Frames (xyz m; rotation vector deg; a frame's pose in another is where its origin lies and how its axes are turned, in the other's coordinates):
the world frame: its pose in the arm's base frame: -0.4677 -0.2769 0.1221 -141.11 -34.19 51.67
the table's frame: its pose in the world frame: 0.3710 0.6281 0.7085 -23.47 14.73 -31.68
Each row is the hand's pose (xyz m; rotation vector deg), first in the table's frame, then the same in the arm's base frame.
Working: the table's frame: its pose in the arm's base frame: -0.5420 -0.4027 -0.8843 -141.95 -79.24 14.68

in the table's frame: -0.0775 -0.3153 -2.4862 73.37 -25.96 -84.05
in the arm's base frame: -0.1059 -0.7237 1.5639 -10.10 -106.50 52.64
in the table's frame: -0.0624 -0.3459 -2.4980 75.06 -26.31 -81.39
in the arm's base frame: -0.1191 -0.6976 1.5851 -11.60 -104.17 54.12
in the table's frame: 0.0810 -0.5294 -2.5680 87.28 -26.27 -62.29
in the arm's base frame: -0.1704 -0.4960 1.7109 -20.87 -85.85 61.79
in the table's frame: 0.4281 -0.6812 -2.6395 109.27 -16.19 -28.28
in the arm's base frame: -0.0895 -0.1366 1.8247 -30.34 -48.70 63.86
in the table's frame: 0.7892 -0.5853 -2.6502 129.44 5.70 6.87
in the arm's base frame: 0.1792 0.1218 1.7979 -31.35 -9.22 53.55
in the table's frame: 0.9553 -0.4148 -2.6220 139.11 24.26 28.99
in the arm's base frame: 0.3943 0.1834 1.7118 -28.15 14.48 42.59
